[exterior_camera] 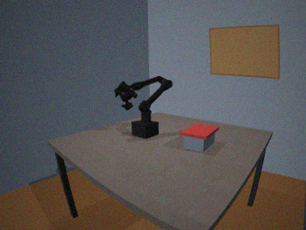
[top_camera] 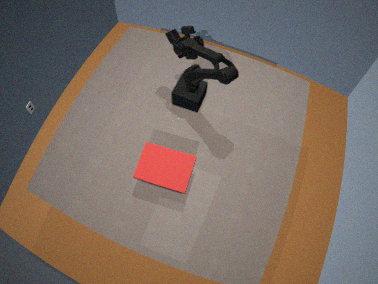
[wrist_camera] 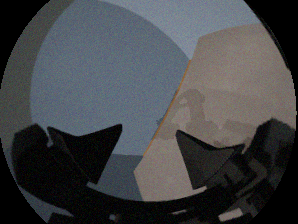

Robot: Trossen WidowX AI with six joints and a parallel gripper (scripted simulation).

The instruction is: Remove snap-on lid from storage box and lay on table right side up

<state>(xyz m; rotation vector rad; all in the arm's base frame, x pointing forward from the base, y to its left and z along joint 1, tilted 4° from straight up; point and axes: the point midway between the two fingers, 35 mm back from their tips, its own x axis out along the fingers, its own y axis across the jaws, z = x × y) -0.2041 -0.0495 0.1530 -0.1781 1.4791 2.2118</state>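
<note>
Now: the red lid 68 cm ahead of my gripper tip, 14 cm below it and 1 cm to the right of it. Round my gripper tip: storage box (68 cm ahead, 19 cm below, 1 cm to the right).
</note>
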